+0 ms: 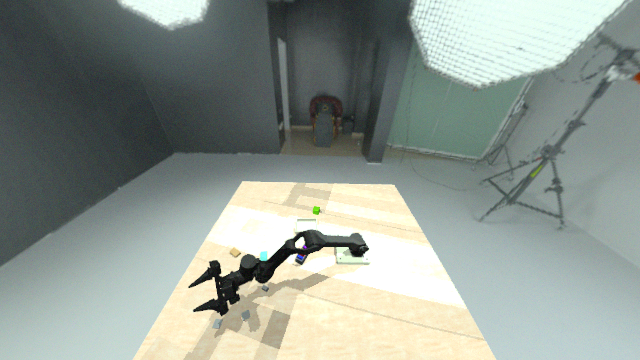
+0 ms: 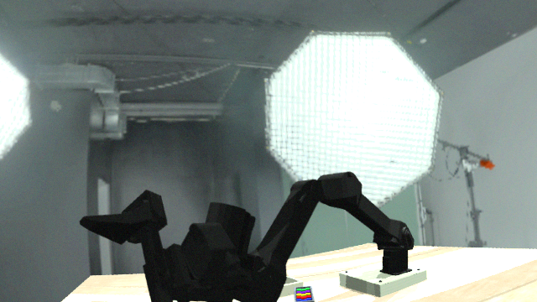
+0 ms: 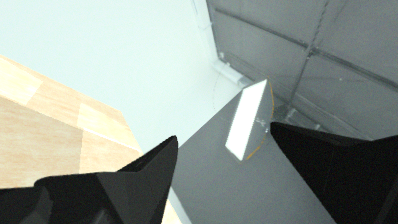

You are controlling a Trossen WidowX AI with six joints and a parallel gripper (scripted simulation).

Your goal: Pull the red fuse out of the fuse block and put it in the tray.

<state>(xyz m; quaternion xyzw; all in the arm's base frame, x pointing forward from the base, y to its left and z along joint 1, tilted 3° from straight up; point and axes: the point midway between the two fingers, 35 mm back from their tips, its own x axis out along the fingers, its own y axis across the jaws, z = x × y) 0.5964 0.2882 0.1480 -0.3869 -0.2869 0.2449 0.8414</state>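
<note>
Now: gripper tip 330 mm past the pale tray, 490 mm to the left of it and 190 mm above it.
</note>
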